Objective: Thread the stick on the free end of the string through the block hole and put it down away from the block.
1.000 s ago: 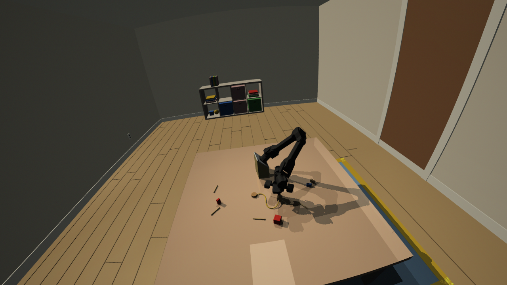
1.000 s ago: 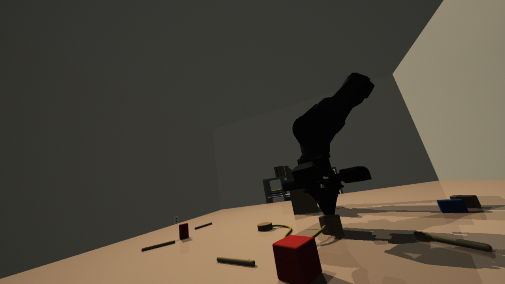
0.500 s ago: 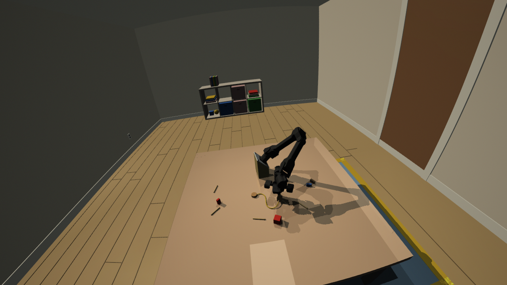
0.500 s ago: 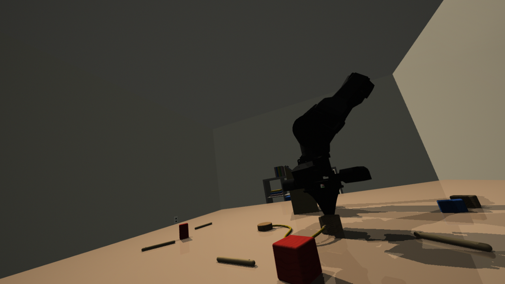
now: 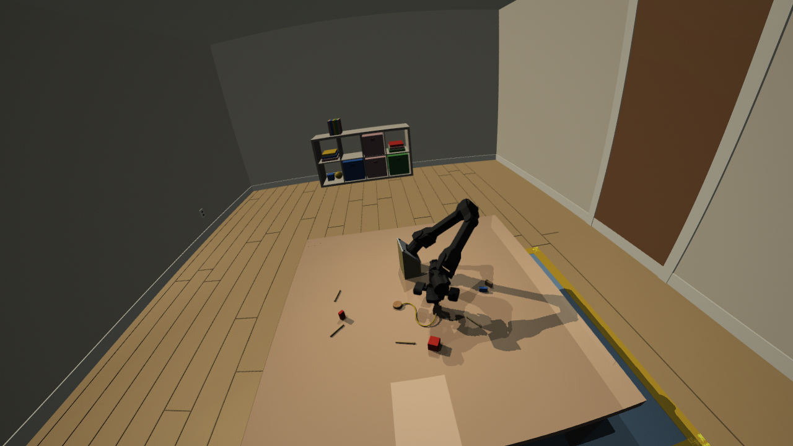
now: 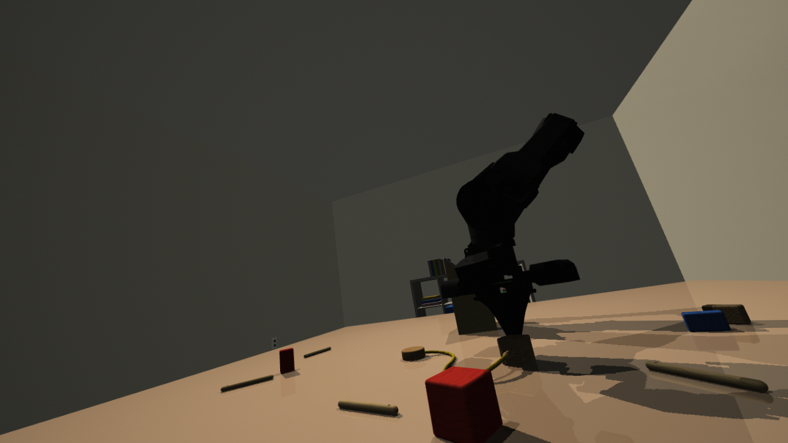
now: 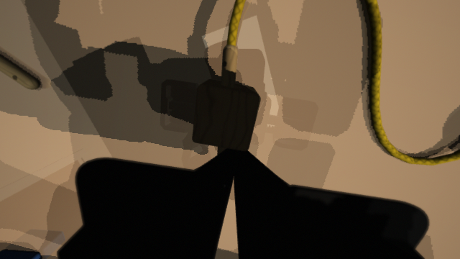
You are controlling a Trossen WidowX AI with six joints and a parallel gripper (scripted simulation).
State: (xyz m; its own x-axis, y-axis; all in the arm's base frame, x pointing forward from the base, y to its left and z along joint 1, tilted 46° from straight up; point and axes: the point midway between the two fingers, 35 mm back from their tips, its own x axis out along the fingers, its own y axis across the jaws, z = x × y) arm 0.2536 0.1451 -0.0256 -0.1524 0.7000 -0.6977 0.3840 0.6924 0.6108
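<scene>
Right now the wooden block is 3 cm ahead of my gripper tip. Also, from my gripper tip: thin wooden stick: 4 cm ahead; big red cube: 20 cm ahead, 4 cm to the right; round wooden button: 17 cm to the right, 3 cm behind, 1 cm below.
</scene>
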